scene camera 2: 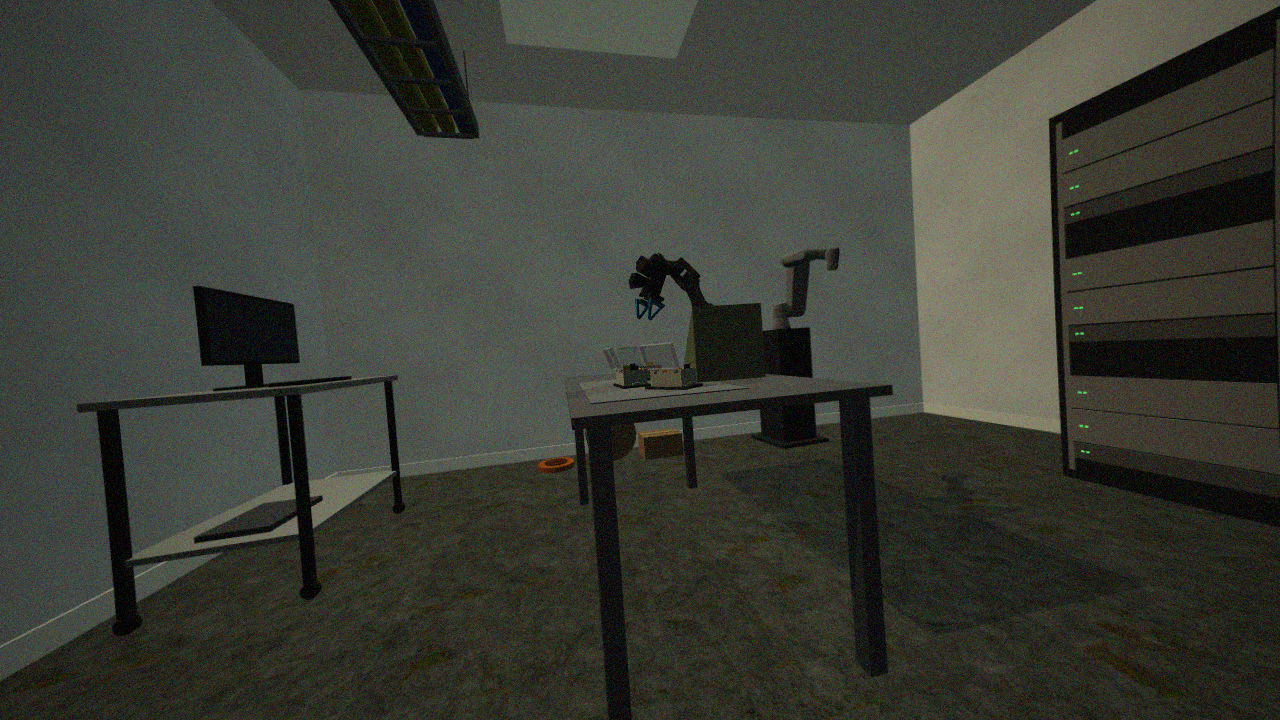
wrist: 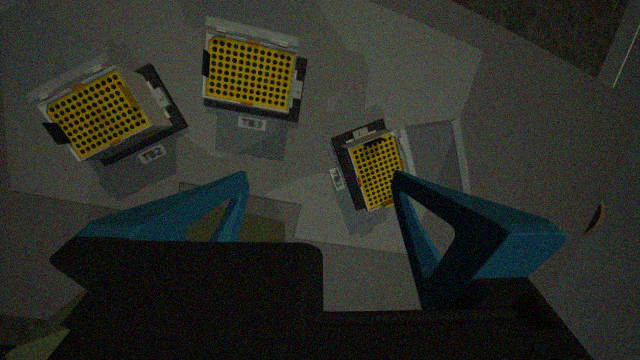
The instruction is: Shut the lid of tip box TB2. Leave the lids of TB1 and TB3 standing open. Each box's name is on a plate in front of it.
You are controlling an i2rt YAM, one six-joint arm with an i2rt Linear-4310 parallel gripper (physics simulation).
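Frame: origin at the arm's base, x back, y left, z down, level; metres.
Seen in the pictures: gripper, fingertip midpoint: (scene camera 2: 643,319) (wrist: 319,178); arm's base at its link origin: (scene camera 2: 715,334).
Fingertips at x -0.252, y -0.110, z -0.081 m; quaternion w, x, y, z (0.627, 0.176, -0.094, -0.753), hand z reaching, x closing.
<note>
Pixels of each thing's top centre, then the offset from my fingertips to it. Level surfaces: height alone.
- Tip box TB2 at its top centre: (wrist: 86,114) dx -0.009, dy +0.285, dz +0.175 m
- Tip box TB3 at its top centre: (wrist: 247,70) dx -0.094, dy +0.086, dz +0.175 m
- Tip box TB1 at its top centre: (wrist: 385,174) dx +0.021, dy -0.138, dz +0.175 m
- pale mat at its surface level: dz +0.250 m
- table at its surface level: dz +0.253 m
Tip box TB2 (wrist: 97,115) is at the left of the wrist view, its yellow tip rack uncovered, its clear lid (wrist: 70,77) standing open on the side away from its name plate (wrist: 151,153). Tip box TB3 (wrist: 250,75) is at the upper middle, its lid (wrist: 252,34) open. Tip box TB1 (wrist: 376,170) is right of the middle, its lid (wrist: 435,150) open to the right. My gripper (wrist: 319,178) (scene camera 2: 648,309) is open and empty, high above the table; its right finger overlaps TB1's corner in the wrist view. In the scene view the boxes are small and their names unreadable.
The boxes stand on a pale mat (wrist: 425,75) on the table (scene camera 2: 805,387). A green block (scene camera 2: 729,340) is by the arm's base. A second arm (scene camera 2: 796,286) stands on a pedestal behind. A desk with a monitor (scene camera 2: 246,326) is at the left.
</note>
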